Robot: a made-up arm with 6 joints. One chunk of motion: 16 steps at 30 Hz.
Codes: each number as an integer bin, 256 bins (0 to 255) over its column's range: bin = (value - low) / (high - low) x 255, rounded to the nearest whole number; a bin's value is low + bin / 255 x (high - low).
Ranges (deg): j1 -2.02..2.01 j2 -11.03..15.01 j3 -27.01..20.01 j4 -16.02..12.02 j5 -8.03..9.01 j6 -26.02..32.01
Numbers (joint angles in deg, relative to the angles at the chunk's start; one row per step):
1: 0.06 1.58 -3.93 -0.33 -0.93 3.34
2: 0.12 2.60 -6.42 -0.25 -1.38 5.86
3: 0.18 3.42 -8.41 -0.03 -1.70 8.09
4: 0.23 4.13 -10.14 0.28 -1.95 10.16
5: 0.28 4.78 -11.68 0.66 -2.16 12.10
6: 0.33 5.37 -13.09 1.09 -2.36 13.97
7: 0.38 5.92 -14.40 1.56 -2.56 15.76
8: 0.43 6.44 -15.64 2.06 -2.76 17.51
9: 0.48 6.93 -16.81 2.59 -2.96 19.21
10: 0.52 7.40 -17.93 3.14 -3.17 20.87
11: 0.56 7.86 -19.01 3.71 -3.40 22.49
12: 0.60 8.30 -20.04 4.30 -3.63 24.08
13: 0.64 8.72 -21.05 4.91 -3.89 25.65
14: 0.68 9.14 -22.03 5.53 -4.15 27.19
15: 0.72 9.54 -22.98 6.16 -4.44 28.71
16: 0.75 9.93 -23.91 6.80 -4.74 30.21
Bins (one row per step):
1: 132 123 125 143 106 129
2: 135 133 112 143 100 140
3: 139 142 101 145 95 150
4: 142 148 91 148 91 159
5: 146 155 83 152 88 168
6: 149 161 75 156 85 176
7: 152 166 68 160 82 184
8: 155 171 62 164 79 191
9: 158 176 55 169 76 199
10: 161 180 49 174 73 206
11: 163 185 43 179 69 213
12: 166 189 38 185 66 220
13: 168 193 32 190 62 227
14: 171 198 27 196 58 234
15: 173 201 22 202 54 240
16: 175 205 17 208 49 247

